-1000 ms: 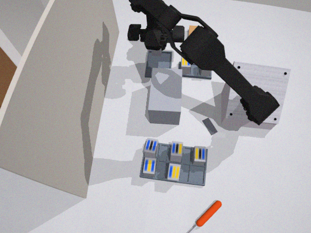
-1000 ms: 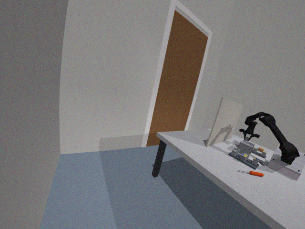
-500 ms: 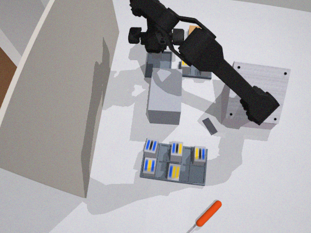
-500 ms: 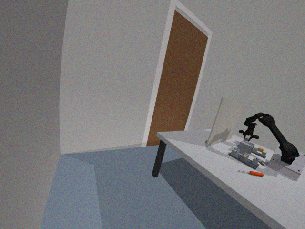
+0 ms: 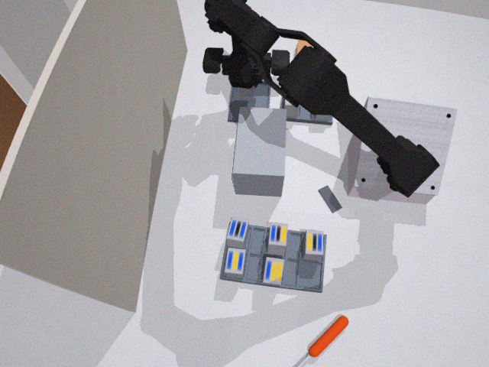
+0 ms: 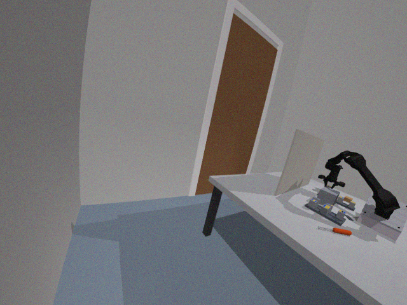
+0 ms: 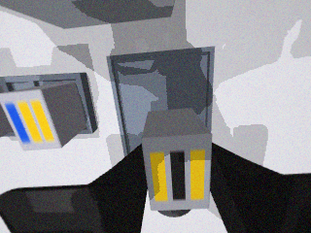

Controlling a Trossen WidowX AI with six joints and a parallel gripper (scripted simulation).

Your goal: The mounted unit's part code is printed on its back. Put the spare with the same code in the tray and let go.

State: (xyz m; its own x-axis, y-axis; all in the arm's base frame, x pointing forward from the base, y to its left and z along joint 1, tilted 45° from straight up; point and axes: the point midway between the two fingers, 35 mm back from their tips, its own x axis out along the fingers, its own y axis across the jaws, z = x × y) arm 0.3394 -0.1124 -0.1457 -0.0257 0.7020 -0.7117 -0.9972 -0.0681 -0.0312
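Now: the dark flat tray 5 cm below my gripper tip and 1 cm behind it. Also, from my gripper tip: black puck (8 cm to the right, 3 cm below); then rack (15 cm behind, 5 cm below, 2 cm to the left); then mounted unit (18 cm to the left, 6 cm behind).
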